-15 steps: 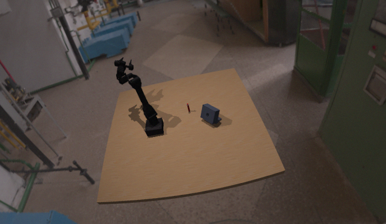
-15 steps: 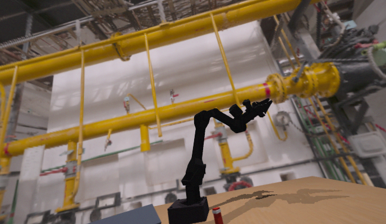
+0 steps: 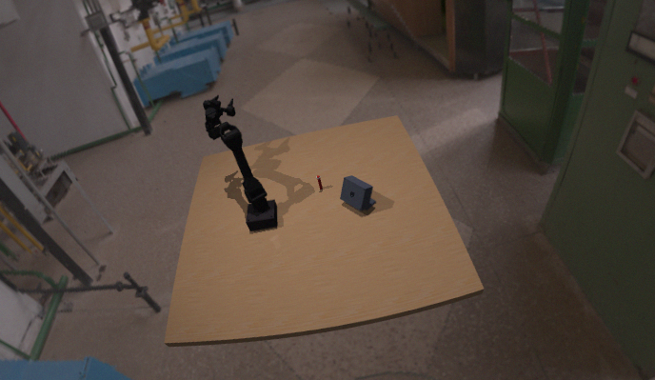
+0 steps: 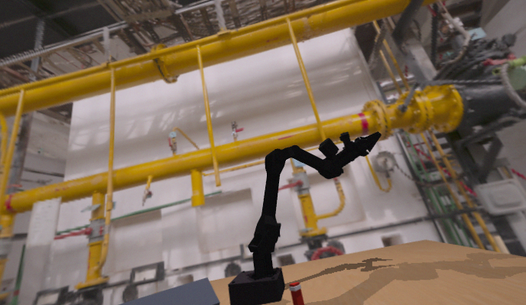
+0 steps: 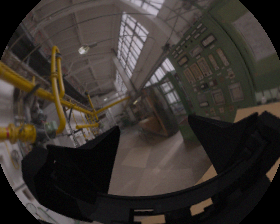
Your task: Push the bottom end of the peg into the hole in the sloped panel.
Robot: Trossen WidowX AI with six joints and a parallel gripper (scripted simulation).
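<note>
Right now the red peg is 46 cm ahead of my gripper tip, 36 cm to the right of it and 37 cm below it. Also, from my gripper tip: grey-blue sloped panel: 63 cm ahead, 50 cm to the right, 36 cm below.
</note>
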